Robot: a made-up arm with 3 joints. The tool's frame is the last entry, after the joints. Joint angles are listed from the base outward.
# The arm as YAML. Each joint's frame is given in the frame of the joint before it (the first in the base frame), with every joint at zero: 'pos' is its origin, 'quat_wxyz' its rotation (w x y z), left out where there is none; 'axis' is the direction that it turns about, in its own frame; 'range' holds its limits. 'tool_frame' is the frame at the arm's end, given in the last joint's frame.
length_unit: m
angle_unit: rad
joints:
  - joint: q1
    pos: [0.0, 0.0, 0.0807]
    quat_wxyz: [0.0, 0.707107, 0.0, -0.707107]
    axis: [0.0, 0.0, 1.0]
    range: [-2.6, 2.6]
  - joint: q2
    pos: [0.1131, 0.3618, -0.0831]
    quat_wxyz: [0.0, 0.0, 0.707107, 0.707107]
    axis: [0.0, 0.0, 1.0]
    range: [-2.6, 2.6]
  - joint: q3
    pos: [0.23, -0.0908, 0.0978]
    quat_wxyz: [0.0, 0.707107, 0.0, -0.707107]
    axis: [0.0, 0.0, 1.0]
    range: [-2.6, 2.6]
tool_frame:
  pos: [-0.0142, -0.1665, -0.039]
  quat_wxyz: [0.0, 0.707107, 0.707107, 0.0]
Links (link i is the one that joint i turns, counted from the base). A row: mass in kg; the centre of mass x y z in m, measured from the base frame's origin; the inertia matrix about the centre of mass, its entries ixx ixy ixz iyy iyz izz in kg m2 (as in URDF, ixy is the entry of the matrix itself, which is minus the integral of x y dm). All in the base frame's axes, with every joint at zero. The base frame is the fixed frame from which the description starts. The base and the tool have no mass.
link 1: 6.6; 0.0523 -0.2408 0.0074; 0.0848 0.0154 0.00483 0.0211 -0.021 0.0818
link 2: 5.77; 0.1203 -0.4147 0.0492; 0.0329 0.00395 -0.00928 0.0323 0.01 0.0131
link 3: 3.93; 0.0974 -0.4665 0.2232; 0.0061 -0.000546 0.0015 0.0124 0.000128 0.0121
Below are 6 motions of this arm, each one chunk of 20 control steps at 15 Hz.
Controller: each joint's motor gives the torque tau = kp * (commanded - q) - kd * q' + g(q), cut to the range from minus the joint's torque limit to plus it. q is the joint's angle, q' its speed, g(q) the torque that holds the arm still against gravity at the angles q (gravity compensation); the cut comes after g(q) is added. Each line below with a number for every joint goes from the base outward.
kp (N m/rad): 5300 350 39
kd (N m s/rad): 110 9.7 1.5
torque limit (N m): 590 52 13
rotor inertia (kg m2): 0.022 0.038 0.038
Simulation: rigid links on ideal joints. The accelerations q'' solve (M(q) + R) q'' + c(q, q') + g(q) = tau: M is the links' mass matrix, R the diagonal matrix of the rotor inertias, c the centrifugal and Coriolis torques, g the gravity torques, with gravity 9.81 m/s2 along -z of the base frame. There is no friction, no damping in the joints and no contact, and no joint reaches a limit. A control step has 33 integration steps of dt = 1/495 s. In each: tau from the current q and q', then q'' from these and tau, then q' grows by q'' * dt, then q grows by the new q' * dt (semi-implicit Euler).
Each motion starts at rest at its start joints. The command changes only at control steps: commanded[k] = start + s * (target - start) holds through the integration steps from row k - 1 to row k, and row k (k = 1, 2, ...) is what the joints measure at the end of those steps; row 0 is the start. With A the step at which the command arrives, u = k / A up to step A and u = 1 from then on. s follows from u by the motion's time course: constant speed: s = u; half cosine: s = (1 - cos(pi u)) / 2; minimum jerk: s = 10 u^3 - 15 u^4 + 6 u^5; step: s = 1 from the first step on.
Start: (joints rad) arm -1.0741 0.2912 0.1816
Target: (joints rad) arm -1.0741 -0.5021 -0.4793
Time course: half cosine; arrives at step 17
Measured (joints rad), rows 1 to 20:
1: -1.0741 0.2849 0.1775
2: -1.0741 0.2643 0.1630
3: -1.0741 0.2302 0.1366
4: -1.0740 0.1850 0.1001
5: -1.0740 0.1301 0.0554
6: -1.0740 0.0670 0.0037
7: -1.0741 -0.0019 -0.0532
8: -1.0741 -0.0743 -0.1136
9: -1.0742 -0.1478 -0.1753
10: -1.0743 -0.2198 -0.2362
11: -1.0744 -0.2879 -0.2943
12: -1.0745 -0.3499 -0.3475
13: -1.0745 -0.4036 -0.3940
14: -1.0745 -0.4471 -0.4321
15: -1.0745 -0.4791 -0.4606
16: -1.0744 -0.4984 -0.4784
17: -1.0743 -0.5043 -0.4850
18: -1.0741 -0.5026 -0.4823
19: -1.0740 -0.5015 -0.4781
20: -1.0741 -0.5019 -0.4779

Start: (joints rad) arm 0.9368 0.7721 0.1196
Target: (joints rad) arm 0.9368 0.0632 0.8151
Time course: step
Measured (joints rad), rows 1 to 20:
1: 0.9311 0.5007 0.5071
2: 0.9466 -0.0102 0.9300
3: 0.9317 -0.0402 1.1582
4: 0.9392 0.0698 0.9271
5: 0.9364 0.0887 0.7204
6: 0.9365 0.0660 0.7603
7: 0.9369 0.0582 0.8336
8: 0.9369 0.0607 0.8350
9: 0.9368 0.0641 0.8141
10: 0.9368 0.0642 0.8090
11: 0.9368 0.0632 0.8140
12: 0.9368 0.0629 0.8167
13: 0.9368 0.0631 0.8158
14: 0.9368 0.0633 0.8148
15: 0.9368 0.0632 0.8148
16: 0.9368 0.0632 0.8151
17: 0.9368 0.0632 0.8152
18: 0.9368 0.0632 0.8151
19: 0.9368 0.0632 0.8151
20: 0.9368 0.0632 0.8151

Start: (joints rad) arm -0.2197 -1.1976 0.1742
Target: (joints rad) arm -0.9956 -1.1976 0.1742
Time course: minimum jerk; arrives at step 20
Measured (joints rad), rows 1 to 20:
1: -0.2206 -1.1975 0.1741
2: -0.2265 -1.1975 0.1738
3: -0.2410 -1.1990 0.1734
4: -0.2660 -1.2018 0.1729
5: -0.3021 -1.2048 0.1723
6: -0.3491 -1.2079 0.1715
7: -0.4057 -1.2108 0.1707
8: -0.4701 -1.2135 0.1699
9: -0.5399 -1.2155 0.1694
10: -0.6124 -1.2169 0.1692
11: -0.6847 -1.2175 0.1694
12: -0.7540 -1.2173 0.1699
13: -0.8175 -1.2163 0.1708
14: -0.8730 -1.2146 0.1718
15: -0.9186 -1.2122 0.1728
16: -0.9532 -1.2094 0.1737
17: -0.9768 -1.2063 0.1743
18: -0.9901 -1.2033 0.1746
19: -0.9952 -1.2005 0.1746
20: -0.9957 -1.1983 0.1744

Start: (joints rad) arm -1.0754 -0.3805 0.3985
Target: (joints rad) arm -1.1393 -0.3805 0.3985
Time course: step
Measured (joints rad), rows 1 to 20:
1: -1.1459 -0.3744 0.3959
2: -1.1406 -0.3988 0.3865
3: -1.1386 -0.3760 0.4019
4: -1.1391 -0.3779 0.3990
5: -1.1395 -0.3820 0.3977
6: -1.1393 -0.3807 0.3988
7: -1.1393 -0.3802 0.3986
8: -1.1393 -0.3805 0.3983
9: -1.1393 -0.3806 0.3985
10: -1.1393 -0.3805 0.3985
11: -1.1393 -0.3805 0.3985
12: -1.1393 -0.3805 0.3985
13: -1.1393 -0.3805 0.3985
14: -1.1393 -0.3805 0.3985
15: -1.1393 -0.3805 0.3985
16: -1.1393 -0.3805 0.3985
17: -1.1393 -0.3805 0.3985
18: -1.1393 -0.3805 0.3985
19: -1.1393 -0.3805 0.3985
20: -1.1393 -0.3805 0.3985

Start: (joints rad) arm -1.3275 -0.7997 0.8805
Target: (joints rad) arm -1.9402 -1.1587 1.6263
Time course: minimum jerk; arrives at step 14
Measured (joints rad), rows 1 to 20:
1: -1.3296 -0.8006 0.8809
2: -1.3424 -0.8072 0.8866
3: -1.3718 -0.8265 0.9110
4: -1.4193 -0.8588 0.9623
5: -1.4828 -0.9012 1.0373
6: -1.5582 -0.9500 1.1295
7: -1.6396 -1.0015 1.2329
8: -1.7206 -1.0514 1.3398
9: -1.7948 -1.0956 1.4408
10: -1.8564 -1.1304 1.5263
11: -1.9014 -1.1537 1.5893
12: -1.9285 -1.1650 1.6268
13: -1.9395 -1.1661 1.6402
14: -1.9405 -1.1615 1.6355
15: -1.9400 -1.1574 1.6244
16: -1.9401 -1.1575 1.6215
17: -1.9402 -1.1588 1.6255
18: -1.9402 -1.1592 1.6279
19: -1.9402 -1.1588 1.6271
20: -1.9402 -1.1586 1.6259

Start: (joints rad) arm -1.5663 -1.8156 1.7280
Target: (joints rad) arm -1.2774 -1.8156 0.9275
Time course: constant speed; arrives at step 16
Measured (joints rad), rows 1 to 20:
1: -1.5470 -1.8202 1.7057
2: -1.5282 -1.8130 1.6412
3: -1.5101 -1.8105 1.5752
4: -1.4922 -1.8117 1.5268
5: -1.4743 -1.8131 1.4827
6: -1.4562 -1.8130 1.4338
7: -1.4381 -1.8125 1.3818
8: -1.4201 -1.8123 1.3306
9: -1.4020 -1.8124 1.2808
10: -1.3840 -1.8125 1.2311
11: -1.3660 -1.8124 1.1810
12: -1.3479 -1.8124 1.1307
13: -1.3299 -1.8123 1.0805
14: -1.3118 -1.8123 1.0304
15: -1.2938 -1.8123 0.9803
16: -1.2757 -1.8122 0.9302
17: -1.2765 -1.8083 0.9024
18: -1.2775 -1.8159 0.9196
19: -1.2777 -1.8177 0.9351
20: -1.2774 -1.8161 0.9320

